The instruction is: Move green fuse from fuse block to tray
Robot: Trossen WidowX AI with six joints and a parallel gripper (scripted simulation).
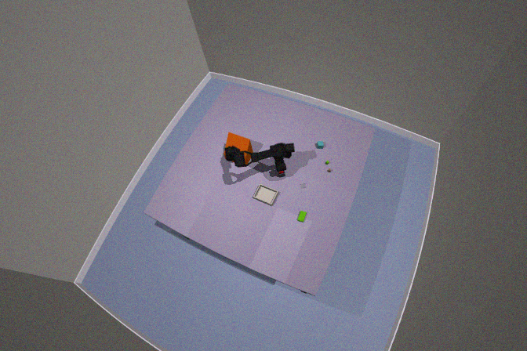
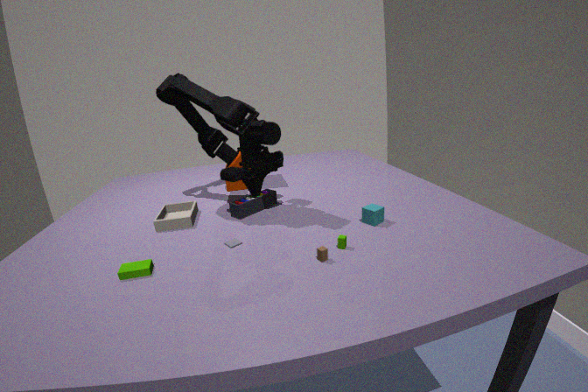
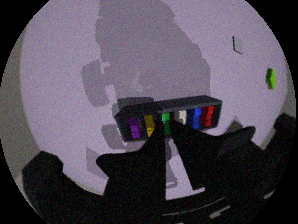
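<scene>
Now: gripper tip 3 cm short of the tray, 23 cm to the left of it and 3 cm above it. The rest, counted from my gripper tip: small green cube: 28 cm ahead, 18 cm to the left, 2 cm below; then grey flat tile: 21 cm ahead, 5 cm to the right, 3 cm below; then green fuse: 1 cm below.
</scene>
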